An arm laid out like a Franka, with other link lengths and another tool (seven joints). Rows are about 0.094 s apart.
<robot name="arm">
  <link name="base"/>
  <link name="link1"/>
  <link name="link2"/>
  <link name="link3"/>
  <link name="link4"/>
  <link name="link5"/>
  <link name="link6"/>
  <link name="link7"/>
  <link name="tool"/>
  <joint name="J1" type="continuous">
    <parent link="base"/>
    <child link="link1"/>
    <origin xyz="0 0 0.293"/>
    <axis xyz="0 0 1"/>
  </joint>
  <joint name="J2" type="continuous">
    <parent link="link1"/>
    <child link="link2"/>
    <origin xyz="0 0 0" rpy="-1.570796 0 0"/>
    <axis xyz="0 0 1"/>
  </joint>
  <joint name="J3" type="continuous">
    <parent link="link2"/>
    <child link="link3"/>
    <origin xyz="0 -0.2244 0" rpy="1.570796 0 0"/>
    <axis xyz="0 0 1"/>
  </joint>
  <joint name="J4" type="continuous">
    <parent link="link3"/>
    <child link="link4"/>
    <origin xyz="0.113 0 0" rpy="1.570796 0 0"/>
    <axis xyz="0 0 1"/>
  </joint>
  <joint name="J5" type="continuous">
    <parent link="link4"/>
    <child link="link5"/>
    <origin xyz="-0.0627 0.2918 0" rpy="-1.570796 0 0"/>
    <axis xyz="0 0 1"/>
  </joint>
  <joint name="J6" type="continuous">
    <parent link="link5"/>
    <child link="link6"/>
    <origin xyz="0 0 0" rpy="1.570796 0 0"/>
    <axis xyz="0 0 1"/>
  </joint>
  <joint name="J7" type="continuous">
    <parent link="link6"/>
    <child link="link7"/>
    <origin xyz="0.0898 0 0" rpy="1.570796 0 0"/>
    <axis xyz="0 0 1"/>
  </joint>
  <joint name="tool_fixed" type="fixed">
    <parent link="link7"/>
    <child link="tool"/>
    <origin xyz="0.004 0.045 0.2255" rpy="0 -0.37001 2.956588"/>
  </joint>
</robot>
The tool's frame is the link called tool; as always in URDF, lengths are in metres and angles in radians. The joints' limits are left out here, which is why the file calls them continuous.
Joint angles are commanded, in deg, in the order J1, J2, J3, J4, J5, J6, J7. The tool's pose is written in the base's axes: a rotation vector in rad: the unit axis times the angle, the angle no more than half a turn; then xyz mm. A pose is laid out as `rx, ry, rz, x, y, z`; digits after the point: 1 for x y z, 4 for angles.
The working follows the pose.
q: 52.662, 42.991, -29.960, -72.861, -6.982, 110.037, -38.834
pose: -1.9900, 2.2014, -0.3034, 608.4, 224.0, 150.5
Where each joint sits with the arm in this pose, in the base's axes (m; each line is computed from the numbers above, not from the rounded line before):
J1: 0.0000 0.0000 0.2930
J2: 0.0000 0.0000 0.2930
J3: 0.0928 0.1217 0.4571
J4: 0.1811 0.1444 0.3904
J5: 0.4449 0.2758 0.3433
J6: 0.4449 0.2758 0.3433
J7: 0.5215 0.3225 0.3392
the tool: 0.6084 0.2240 0.1505

